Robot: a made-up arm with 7 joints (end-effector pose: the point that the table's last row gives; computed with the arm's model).
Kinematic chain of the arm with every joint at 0, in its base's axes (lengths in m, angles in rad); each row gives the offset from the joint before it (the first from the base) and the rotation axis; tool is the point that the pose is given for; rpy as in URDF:
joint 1: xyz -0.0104 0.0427 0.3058 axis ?
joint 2: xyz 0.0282 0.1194 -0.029 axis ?
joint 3: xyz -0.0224 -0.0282 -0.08 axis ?
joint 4: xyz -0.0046 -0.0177 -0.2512 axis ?
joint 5: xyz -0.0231 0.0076 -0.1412 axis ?
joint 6: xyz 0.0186 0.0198 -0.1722 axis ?
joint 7: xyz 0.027 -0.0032 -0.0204 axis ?
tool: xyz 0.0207 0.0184 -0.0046 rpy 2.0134 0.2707 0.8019
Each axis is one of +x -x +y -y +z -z.
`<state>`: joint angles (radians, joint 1 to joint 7).
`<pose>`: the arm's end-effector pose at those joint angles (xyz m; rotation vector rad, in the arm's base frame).
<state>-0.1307 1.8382 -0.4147 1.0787 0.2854 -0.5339 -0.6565</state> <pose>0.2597 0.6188 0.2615 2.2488 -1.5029 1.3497</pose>
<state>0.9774 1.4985 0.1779 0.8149 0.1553 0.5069 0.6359</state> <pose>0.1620 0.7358 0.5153 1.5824 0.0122 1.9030</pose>
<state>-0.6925 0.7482 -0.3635 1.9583 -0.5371 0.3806 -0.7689</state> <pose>0.0463 0.1662 -0.0597 2.1032 -1.0224 1.1606</pose>
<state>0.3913 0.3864 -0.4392 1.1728 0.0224 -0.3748 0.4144</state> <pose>0.4444 0.1859 -0.0069 1.0684 -1.0102 0.7064</pose>
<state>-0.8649 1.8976 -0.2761 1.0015 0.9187 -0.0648 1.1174</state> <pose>0.2513 0.6691 0.1333 1.8340 0.2664 -0.5083</pose>
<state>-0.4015 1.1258 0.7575 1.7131 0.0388 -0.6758 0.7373</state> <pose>0.1969 0.4545 0.2635 1.6796 -1.8009 0.5612</pose>
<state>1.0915 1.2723 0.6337 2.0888 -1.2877 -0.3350 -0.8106</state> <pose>0.1125 0.3304 0.5183 0.0888 0.8978 -0.8877</pose>
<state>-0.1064 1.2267 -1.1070 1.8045 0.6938 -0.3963 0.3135</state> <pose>0.1482 0.2988 -0.0828 1.0017 -0.3615 0.0150</pose>
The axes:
joint 1: -y
joint 2: +x
joint 3: +z
joint 4: -y
joint 5: +z
joint 6: +y
joint 7: -x

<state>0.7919 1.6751 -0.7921 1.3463 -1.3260 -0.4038 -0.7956</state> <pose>0.3031 0.5647 0.2314 -1.4261 2.1644 -0.1328</pose>
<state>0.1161 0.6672 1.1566 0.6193 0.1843 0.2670 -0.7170</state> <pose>0.0946 0.6702 -0.0615 -1.2158 -1.6200 -2.1948</pose>
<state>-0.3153 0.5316 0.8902 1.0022 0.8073 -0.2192 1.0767</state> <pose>0.0184 0.6186 -0.0671 0.8121 -0.1928 1.4561</pose>
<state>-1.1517 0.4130 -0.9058 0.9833 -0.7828 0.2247 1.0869</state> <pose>-0.4985 0.0928 -0.1001 0.6904 0.1662 -1.9396</pose>
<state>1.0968 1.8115 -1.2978 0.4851 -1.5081 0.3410 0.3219</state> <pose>0.0595 0.8362 0.2628 -2.0467 -0.3090 1.0091</pose>
